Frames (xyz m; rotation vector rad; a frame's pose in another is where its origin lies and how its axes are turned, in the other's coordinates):
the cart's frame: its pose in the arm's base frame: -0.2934 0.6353 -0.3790 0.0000 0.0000 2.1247
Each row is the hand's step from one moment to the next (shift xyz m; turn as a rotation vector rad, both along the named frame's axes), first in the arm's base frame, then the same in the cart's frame.
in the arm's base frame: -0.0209 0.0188 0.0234 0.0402 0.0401 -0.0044
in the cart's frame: 0.0270 0.0079 0.0234 0.0130 -0.0553 -0.0044
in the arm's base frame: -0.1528 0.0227 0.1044 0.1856 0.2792 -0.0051
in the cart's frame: 0.0997 0.1180 0.1044 0.1398 -0.3047 -0.0051
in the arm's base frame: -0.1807 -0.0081 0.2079 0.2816 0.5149 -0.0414
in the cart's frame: 0.0882 0.1579 0.2079 0.2898 -0.5103 -0.0414
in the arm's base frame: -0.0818 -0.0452 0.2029 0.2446 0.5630 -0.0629
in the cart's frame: 0.0046 0.0933 0.2029 0.3502 -0.5042 -0.0629
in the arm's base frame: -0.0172 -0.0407 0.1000 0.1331 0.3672 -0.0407
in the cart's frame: -0.0256 0.0360 0.1000 0.2423 -0.3063 -0.0407
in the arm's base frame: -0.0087 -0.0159 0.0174 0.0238 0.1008 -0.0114
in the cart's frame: -0.0089 0.0158 0.0174 0.0732 -0.0733 -0.0114
